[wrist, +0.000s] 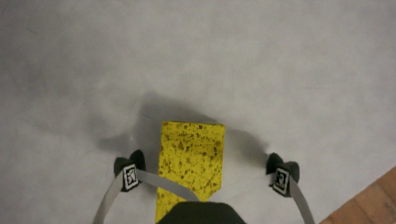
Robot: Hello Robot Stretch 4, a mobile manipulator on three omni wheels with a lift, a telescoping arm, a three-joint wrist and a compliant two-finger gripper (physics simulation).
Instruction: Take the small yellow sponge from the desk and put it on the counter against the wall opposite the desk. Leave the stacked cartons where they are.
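Frame: origin at the robot's base, x back, y right, z up, level; centimetres.
Where they show: hand at its tool point: (pixel 205 167).
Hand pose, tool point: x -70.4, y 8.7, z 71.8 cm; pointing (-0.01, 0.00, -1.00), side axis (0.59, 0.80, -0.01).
Note:
Things, the pixels of their top centre, and the offset from my tool point. "pt": a spot on its surface instead. Level surfaces: height alone.
- small yellow sponge at its top centre: (pixel 189 175) dz +2.0, dx -0.6, dy -1.3 cm
- grey desk top at a spot on its surface: (pixel 200 60) pt dz -2.5, dx -10.2, dy +6.6 cm
- brown wood-like floor at its surface level: dz -74.5 cm
The small yellow sponge (pixel 191 157), speckled with dark pores, lies flat on the grey desk top (pixel 200 60) at the lower middle of the wrist view. My gripper (pixel 206 172) is open, with one fingertip to the left of the sponge and the other to the right. There is a gap on each side, wider on the right. The gripper's dark body and part of a finger strip hide the sponge's near end. The counter and the stacked cartons do not show in the wrist view.
The desk's edge runs diagonally across the lower right corner, with brown wood-like floor (pixel 372 202) beyond it. Shadows of the gripper fall on the desk around the far end of the sponge.

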